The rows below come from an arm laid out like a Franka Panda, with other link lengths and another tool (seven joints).
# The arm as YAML. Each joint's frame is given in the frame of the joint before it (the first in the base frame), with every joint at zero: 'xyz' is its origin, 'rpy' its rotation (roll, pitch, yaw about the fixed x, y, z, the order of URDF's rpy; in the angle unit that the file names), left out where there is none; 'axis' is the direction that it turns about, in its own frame. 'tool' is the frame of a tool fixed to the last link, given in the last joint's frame.
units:
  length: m
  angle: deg
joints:
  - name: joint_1
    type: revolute
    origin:
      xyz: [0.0, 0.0, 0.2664]
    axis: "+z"
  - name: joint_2
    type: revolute
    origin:
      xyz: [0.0, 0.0, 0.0]
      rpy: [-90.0, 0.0, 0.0]
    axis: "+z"
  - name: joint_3
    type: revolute
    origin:
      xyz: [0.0, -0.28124, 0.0]
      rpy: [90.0, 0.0, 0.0]
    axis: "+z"
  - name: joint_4
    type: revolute
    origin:
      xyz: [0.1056, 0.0, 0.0]
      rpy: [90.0, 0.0, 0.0]
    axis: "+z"
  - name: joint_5
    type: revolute
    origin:
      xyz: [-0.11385, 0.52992, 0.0]
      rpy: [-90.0, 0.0, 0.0]
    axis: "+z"
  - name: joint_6
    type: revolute
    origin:
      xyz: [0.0, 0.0, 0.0]
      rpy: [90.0, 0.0, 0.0]
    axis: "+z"
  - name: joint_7
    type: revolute
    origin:
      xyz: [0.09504, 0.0, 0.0]
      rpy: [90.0, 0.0, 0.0]
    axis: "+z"
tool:
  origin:
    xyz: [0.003, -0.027, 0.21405]
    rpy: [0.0, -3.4, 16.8]
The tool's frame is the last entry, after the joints.
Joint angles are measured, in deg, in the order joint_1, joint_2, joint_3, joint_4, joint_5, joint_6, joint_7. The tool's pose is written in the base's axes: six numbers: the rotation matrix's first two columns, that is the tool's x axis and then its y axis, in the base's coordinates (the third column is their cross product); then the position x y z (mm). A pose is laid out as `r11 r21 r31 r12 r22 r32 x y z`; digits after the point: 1 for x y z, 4 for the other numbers.
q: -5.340 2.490 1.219 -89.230 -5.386 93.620 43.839
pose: 0.4299 -0.9021 0.0379 -0.9029 -0.4295 0.0169 771.6 -57.8 429.9
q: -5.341 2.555 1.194 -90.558 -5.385 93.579 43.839
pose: 0.4302 -0.9024 0.0255 -0.9024 -0.4291 0.0386 768.8 -57.9 413.7
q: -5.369 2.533 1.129 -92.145 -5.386 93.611 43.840
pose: 0.4293 -0.9031 0.0124 -0.9017 -0.4278 0.0619 764.9 -58.9 396.1
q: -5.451 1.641 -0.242 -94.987 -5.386 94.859 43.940
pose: 0.4067 -0.9135 0.0070 -0.9113 -0.4051 0.0729 758.4 -77.4 378.2
